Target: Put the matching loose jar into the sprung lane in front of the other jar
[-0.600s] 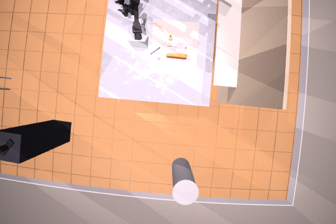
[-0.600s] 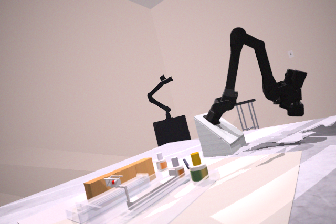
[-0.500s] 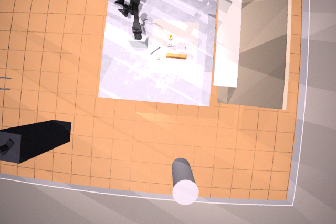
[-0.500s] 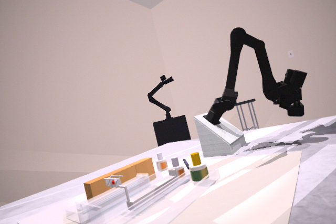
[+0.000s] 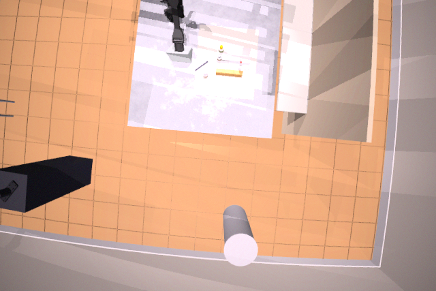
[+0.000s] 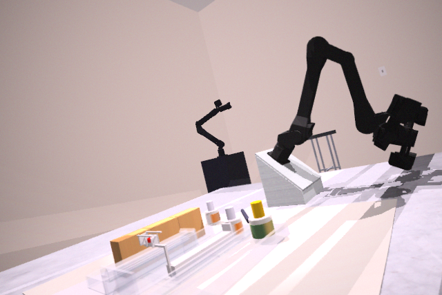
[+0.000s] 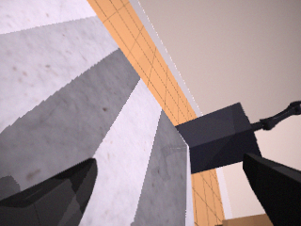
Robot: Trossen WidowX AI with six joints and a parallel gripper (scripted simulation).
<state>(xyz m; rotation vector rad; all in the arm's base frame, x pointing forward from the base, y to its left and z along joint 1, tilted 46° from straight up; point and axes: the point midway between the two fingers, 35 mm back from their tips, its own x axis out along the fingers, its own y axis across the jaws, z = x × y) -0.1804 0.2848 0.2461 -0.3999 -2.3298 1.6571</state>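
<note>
Right now the thin dark rod is 440 mm to the right of my gripper tip, 390 mm ahead of it and 80 mm below it. The rest, counted from my gripper tip: clear sprung lane: 690 mm ahead, 380 mm to the right, 70 mm below; red mark: 720 mm ahead, 390 mm to the right, 20 mm below.
</note>
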